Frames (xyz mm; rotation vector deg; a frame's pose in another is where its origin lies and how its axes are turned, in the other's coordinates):
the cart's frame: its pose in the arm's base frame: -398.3 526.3 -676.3 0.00 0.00 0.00
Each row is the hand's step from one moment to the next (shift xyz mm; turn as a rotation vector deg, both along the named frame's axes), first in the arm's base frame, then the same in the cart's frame.
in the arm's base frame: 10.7 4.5 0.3 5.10 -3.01 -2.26
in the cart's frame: 10.7 4.5 0.3 5.10 -3.01 -2.26
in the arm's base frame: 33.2 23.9 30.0 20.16 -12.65 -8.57
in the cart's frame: 33.2 23.9 30.0 20.16 -12.65 -8.57
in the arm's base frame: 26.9 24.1 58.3 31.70 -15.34 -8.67
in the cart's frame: 26.9 24.1 58.3 31.70 -15.34 -8.67
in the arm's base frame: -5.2 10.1 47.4 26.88 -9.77 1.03
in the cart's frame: -5.2 10.1 47.4 26.88 -9.77 1.03
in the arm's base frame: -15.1 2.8 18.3 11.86 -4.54 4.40
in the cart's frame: -15.1 2.8 18.3 11.86 -4.54 4.40
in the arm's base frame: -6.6 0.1 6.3 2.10 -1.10 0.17
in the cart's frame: -6.6 0.1 6.3 2.10 -1.10 0.17
